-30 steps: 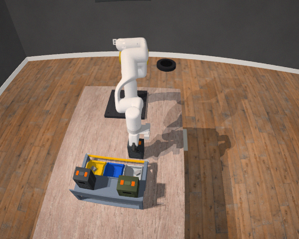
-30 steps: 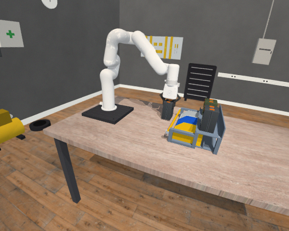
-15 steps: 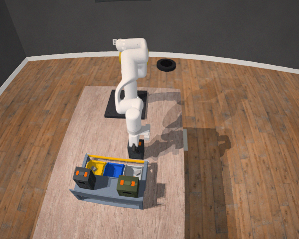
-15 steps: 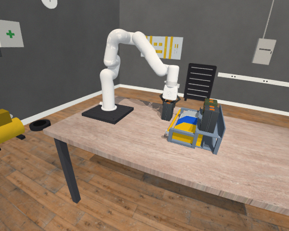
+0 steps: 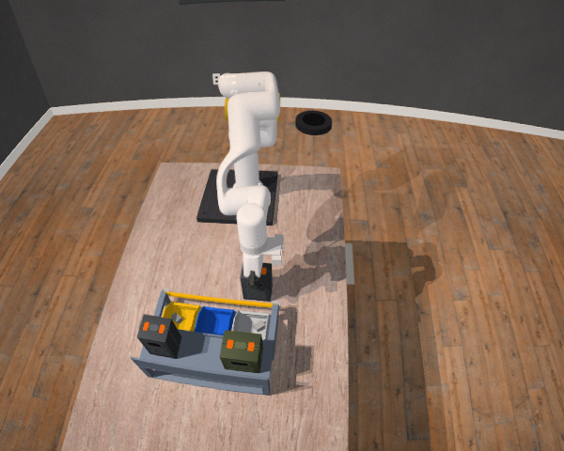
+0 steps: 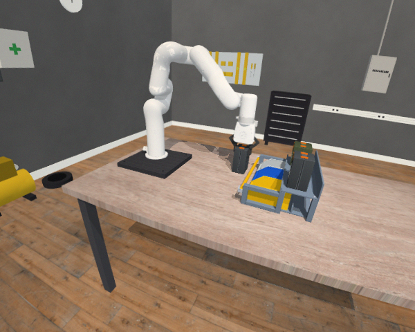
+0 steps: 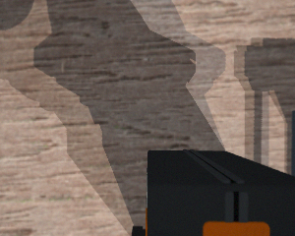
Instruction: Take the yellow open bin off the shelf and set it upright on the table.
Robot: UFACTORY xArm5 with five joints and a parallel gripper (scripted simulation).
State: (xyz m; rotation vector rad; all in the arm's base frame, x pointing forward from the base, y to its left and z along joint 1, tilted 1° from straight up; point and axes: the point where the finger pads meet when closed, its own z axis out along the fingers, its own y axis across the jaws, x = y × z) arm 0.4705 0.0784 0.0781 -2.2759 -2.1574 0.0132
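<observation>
Right now the thin yellow rod is 7 cm ahead of my hand, 12 cm to the right of it and 5 cm below it. Round my hand: grey shelf (20 cm ahead, 12 cm to the right, 4 cm below); then pale grey bin (18 cm ahead, 1 cm to the right, 6 cm below); then blue bin (18 cm ahead, 12 cm to the right, 6 cm below).
</observation>
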